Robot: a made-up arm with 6 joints.
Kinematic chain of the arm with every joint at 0, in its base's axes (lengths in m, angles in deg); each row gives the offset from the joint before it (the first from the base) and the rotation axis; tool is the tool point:
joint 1: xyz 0 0 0.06 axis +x
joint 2: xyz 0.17 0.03 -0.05 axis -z
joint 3: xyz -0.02 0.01 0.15 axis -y
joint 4: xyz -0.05 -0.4 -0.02 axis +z
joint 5: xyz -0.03 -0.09 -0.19 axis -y
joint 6: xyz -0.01 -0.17 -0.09 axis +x
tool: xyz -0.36 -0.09 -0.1
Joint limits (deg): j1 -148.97..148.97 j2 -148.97..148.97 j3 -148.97..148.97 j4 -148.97..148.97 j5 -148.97..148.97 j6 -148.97..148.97
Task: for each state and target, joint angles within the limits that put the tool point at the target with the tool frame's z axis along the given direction. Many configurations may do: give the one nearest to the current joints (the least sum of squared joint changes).
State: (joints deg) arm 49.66 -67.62 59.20 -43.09 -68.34 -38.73
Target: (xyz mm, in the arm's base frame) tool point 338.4 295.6 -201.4 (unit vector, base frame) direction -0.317 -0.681 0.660
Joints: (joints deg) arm 58.06 -81.06 84.12 -71.80 -33.20 -93.58
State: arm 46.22 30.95 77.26 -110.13 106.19 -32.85
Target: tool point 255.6 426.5 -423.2 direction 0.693 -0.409 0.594
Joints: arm 64.02 12.62 50.48 -131.60 93.77 -18.46
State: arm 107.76 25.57 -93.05 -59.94 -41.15 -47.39
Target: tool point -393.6 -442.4 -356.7 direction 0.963 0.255 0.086
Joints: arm 115.62 20.33 -63.97 -42.89 -20.48 -41.23
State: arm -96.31 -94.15 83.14 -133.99 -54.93 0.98
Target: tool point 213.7 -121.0 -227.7 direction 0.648 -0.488 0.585
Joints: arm -73.11 -72.31 127.50 -94.51 -56.04 -6.69
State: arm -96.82 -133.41 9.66 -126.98 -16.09 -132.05
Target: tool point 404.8 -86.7 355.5 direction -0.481 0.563 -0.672
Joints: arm -57.96 -104.48 21.56 -96.49 -55.69 -115.31
